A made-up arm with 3 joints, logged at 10 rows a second.
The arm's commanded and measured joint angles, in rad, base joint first. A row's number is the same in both.
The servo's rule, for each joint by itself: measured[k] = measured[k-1] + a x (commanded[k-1-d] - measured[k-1]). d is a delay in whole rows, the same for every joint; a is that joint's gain. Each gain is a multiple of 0.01, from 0.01 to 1. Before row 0 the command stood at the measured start. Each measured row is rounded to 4 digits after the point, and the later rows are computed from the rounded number. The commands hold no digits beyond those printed.
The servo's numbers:
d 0
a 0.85 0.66 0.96
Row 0, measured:
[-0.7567 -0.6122 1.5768]
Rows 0 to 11, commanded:
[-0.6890 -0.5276 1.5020]
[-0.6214 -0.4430 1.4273]
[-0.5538 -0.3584 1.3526]
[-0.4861 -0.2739 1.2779]
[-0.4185 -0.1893 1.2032]
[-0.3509 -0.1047 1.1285]
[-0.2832 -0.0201 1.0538]
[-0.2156 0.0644 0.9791]
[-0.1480 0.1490 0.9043]
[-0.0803 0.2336 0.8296]
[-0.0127 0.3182 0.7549]
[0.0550 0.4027 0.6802]
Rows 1 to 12, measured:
[-0.6992 -0.5564 1.5050]
[-0.6331 -0.4816 1.4304]
[-0.5657 -0.4003 1.3557]
[-0.4980 -0.3169 1.2810]
[-0.4304 -0.2327 1.2063]
[-0.3628 -0.1482 1.1316]
[-0.2951 -0.0637 1.0569]
[-0.2275 0.0208 0.9822]
[-0.1599 0.1054 0.9074]
[-0.0922 0.1900 0.8327]
[-0.0246 0.2746 0.7580]
[0.0431 0.3591 0.6833]

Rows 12 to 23, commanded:
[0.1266 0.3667 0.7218]
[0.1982 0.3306 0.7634]
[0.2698 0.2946 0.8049]
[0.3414 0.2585 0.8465]
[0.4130 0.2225 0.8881]
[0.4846 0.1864 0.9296]
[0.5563 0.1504 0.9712]
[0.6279 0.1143 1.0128]
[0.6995 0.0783 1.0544]
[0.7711 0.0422 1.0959]
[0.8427 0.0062 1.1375]
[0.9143 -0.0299 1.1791]
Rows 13 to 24, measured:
[0.1141 0.3641 0.7203]
[0.1856 0.3420 0.7617]
[0.2572 0.3107 0.8032]
[0.3288 0.2762 0.8448]
[0.4004 0.2408 0.8864]
[0.4720 0.2049 0.9279]
[0.5437 0.1689 0.9695]
[0.6153 0.1329 1.0111]
[0.6869 0.0969 1.0527]
[0.7585 0.0608 1.0942]
[0.8301 0.0248 1.1358]
[0.9017 -0.0113 1.1774]

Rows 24 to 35, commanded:
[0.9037 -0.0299 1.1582]
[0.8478 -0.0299 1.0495]
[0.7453 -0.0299 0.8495]
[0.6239 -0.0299 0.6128]
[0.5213 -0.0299 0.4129]
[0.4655 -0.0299 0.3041]
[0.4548 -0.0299 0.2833]
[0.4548 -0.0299 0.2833]
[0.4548 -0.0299 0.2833]
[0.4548 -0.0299 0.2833]
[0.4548 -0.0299 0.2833]
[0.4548 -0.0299 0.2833]
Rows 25 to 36, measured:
[0.9034 -0.0236 1.1590]
[0.8561 -0.0278 1.0539]
[0.7619 -0.0292 0.8577]
[0.6446 -0.0297 0.6226]
[0.5398 -0.0298 0.4213]
[0.4766 -0.0299 0.3088]
[0.4581 -0.0299 0.2843]
[0.4553 -0.0299 0.2833]
[0.4549 -0.0299 0.2833]
[0.4548 -0.0299 0.2833]
[0.4548 -0.0299 0.2833]
[0.4548 -0.0299 0.2833]

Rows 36 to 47, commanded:
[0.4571 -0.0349 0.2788]
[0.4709 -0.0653 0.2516]
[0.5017 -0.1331 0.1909]
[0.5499 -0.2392 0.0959]
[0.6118 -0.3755 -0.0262]
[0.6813 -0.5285 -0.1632]
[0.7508 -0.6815 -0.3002]
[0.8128 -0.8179 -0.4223]
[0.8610 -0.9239 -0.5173]
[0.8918 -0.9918 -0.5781]
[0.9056 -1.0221 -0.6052]
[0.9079 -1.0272 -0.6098]
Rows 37 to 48, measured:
[0.4568 -0.0332 0.2790]
[0.4688 -0.0544 0.2527]
[0.4968 -0.1063 0.1934]
[0.5419 -0.1940 0.0998]
[0.6013 -0.3138 -0.0212]
[0.6693 -0.4555 -0.1575]
[0.7386 -0.6047 -0.2945]
[0.8017 -0.7454 -0.4172]
[0.8521 -0.8632 -0.5133]
[0.8858 -0.9481 -0.5755]
[0.9026 -0.9969 -0.6040]
[0.9071 -1.0169 -0.6096]

